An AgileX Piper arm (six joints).
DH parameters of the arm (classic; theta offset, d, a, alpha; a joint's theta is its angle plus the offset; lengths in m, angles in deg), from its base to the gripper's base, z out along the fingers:
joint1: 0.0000 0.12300 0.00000 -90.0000
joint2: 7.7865 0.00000 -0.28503 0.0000
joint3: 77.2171 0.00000 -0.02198 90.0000
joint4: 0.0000 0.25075 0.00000 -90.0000
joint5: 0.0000 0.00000 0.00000 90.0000
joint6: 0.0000 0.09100 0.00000 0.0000
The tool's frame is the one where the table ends.
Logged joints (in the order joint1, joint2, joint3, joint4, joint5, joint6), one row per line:
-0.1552, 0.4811, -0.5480, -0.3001, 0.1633, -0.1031
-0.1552, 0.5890, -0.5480, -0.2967, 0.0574, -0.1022
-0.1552, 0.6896, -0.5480, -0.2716, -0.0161, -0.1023
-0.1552, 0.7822, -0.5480, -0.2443, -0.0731, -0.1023
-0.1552, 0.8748, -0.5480, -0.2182, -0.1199, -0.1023
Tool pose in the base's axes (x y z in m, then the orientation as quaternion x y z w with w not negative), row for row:
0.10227, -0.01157, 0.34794, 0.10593, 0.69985, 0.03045, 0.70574
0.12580, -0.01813, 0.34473, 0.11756, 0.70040, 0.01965, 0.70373
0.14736, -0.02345, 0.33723, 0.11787, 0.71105, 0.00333, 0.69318
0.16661, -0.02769, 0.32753, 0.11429, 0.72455, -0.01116, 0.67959
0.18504, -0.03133, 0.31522, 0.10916, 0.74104, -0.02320, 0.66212
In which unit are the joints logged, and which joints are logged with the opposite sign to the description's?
The joints are logged in radians. Opposite sign: joint4.
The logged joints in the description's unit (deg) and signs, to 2 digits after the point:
-8.89, 27.56, -31.40, 17.19, 9.36, -5.91
-8.89, 33.75, -31.40, 17.00, 3.29, -5.86
-8.89, 39.51, -31.40, 15.56, -0.92, -5.86
-8.89, 44.82, -31.40, 14.00, -4.19, -5.86
-8.89, 50.12, -31.40, 12.50, -6.87, -5.86

